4 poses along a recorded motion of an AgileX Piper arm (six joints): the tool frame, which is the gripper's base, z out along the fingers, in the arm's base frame.
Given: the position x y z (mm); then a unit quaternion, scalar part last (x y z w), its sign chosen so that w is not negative.
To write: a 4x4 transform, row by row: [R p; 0 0 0 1], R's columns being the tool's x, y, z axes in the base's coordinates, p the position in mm. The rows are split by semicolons. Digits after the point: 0 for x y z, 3 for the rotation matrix.
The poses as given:
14, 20, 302, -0.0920, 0.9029, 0.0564, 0.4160
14, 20, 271, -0.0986, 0.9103, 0.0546, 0.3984
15, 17, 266, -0.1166, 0.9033, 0.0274, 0.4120
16, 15, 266, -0.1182, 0.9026, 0.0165, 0.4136
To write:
-0.637, -0.213, 0.741, 14; -0.119, 0.977, 0.178, 20; -0.762, 0.025, -0.648, 302; 0, 0, 0, 1
-0.663, -0.223, 0.715, 14; -0.136, 0.975, 0.178, 20; -0.736, 0.021, -0.677, 271; 0, 0, 0, 1
-0.633, -0.233, 0.738, 15; -0.188, 0.971, 0.146, 17; -0.751, -0.047, -0.659, 266; 0, 0, 0, 1
-0.630, -0.227, 0.743, 16; -0.200, 0.972, 0.128, 15; -0.751, -0.068, -0.657, 266; 0, 0, 0, 1

